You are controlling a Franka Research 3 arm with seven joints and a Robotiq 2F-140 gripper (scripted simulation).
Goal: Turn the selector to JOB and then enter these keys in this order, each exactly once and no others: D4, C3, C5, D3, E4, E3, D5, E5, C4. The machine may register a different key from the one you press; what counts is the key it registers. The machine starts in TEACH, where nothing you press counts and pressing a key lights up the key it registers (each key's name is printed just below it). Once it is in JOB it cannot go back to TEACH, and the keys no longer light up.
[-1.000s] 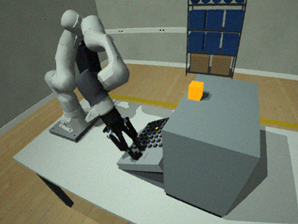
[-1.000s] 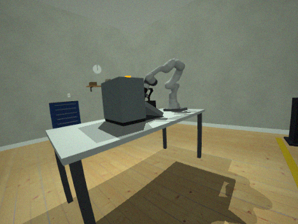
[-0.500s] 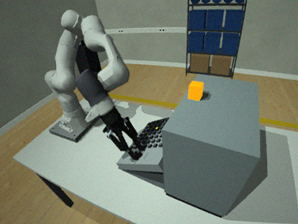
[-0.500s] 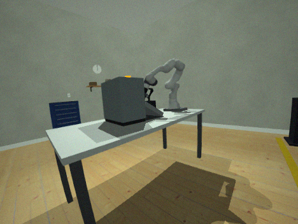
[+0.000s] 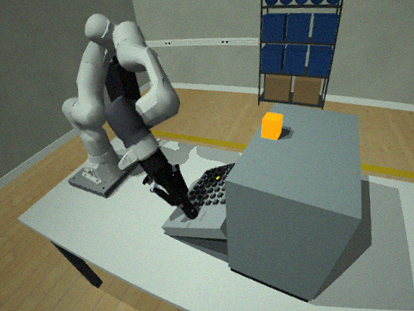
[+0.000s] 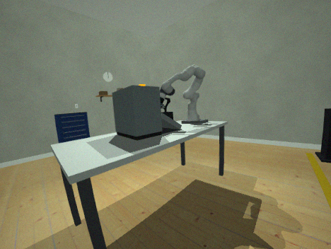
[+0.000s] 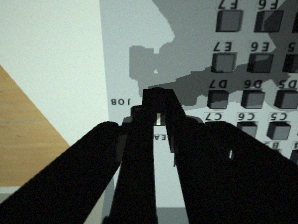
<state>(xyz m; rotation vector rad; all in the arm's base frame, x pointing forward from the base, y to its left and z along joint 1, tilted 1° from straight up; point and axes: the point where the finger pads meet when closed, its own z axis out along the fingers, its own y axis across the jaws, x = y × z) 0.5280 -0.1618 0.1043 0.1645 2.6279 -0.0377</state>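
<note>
Right now my hand is 2 cm short of the selector knob and 2 cm above it. From my hand the other things lie so: key (15 cm to the left, 6 cm ahead, 1 cm below).
</note>
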